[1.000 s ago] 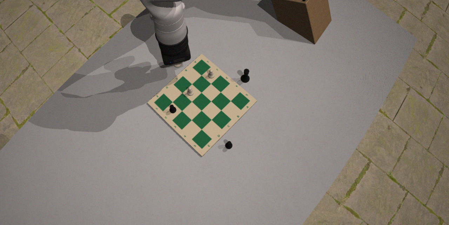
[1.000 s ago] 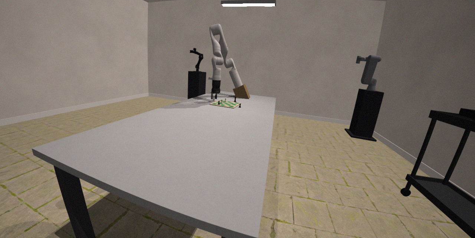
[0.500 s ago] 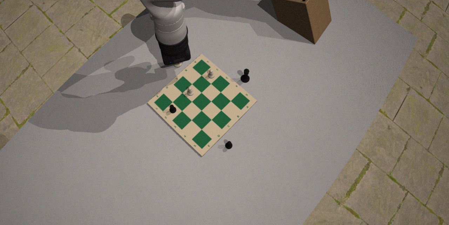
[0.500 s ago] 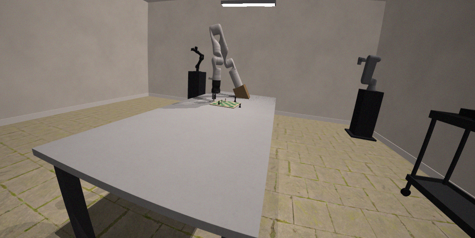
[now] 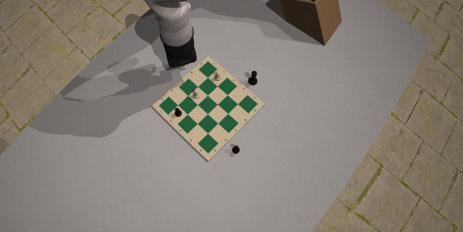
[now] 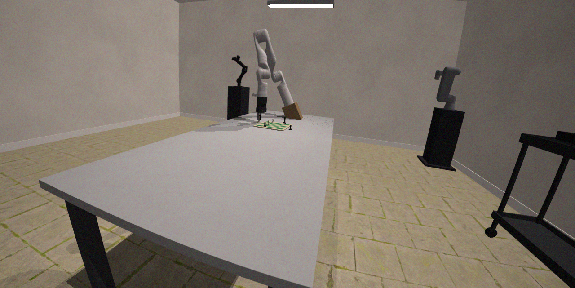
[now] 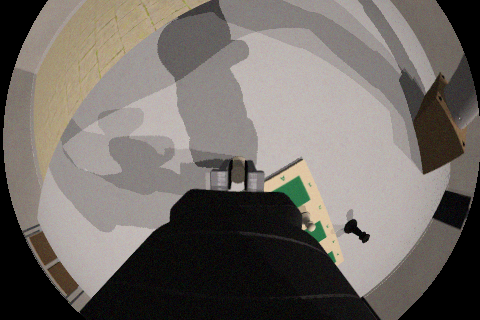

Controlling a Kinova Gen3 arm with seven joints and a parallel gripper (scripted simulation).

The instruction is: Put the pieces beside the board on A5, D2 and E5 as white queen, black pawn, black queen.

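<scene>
The black queen lies 17 cm to the left of my hand, 11 cm behind it and 1 cm below it. From my hand the other things lie so: chessboard (14 cm to the left, 4 cm below, 3 cm ahead); white queen (1 cm below).
</scene>
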